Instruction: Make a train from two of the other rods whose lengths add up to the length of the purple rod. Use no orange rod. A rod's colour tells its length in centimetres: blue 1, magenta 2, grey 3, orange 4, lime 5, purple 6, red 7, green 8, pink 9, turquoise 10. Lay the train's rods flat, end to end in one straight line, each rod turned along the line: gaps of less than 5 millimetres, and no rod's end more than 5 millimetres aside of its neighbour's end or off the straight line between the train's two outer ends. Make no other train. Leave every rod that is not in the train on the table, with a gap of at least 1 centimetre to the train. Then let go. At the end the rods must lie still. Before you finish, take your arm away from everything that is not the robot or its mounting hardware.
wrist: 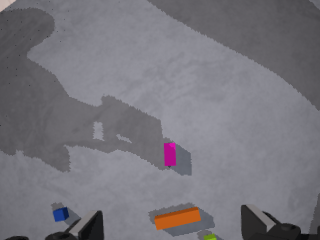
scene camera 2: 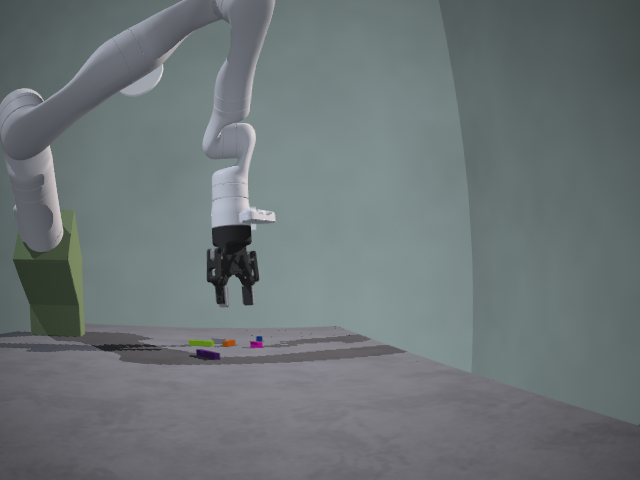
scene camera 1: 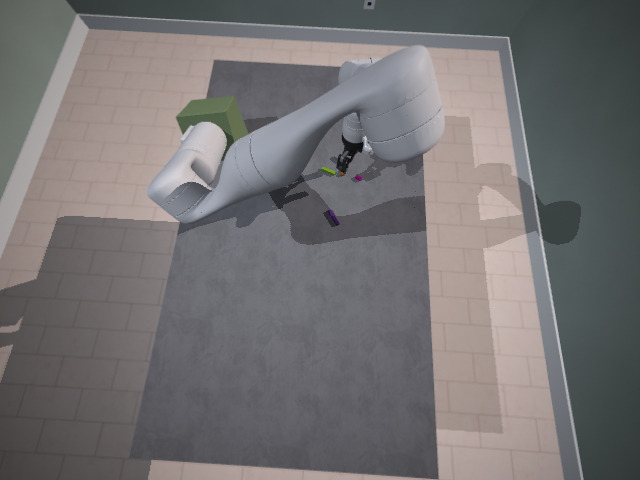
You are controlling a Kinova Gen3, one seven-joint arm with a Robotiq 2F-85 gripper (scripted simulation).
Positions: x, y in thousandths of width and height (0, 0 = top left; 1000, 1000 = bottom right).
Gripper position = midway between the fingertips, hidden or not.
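You'd see the gripper (scene camera 2: 370, 639) here, and the wrist view has the gripper (wrist: 536, 935) in it too.
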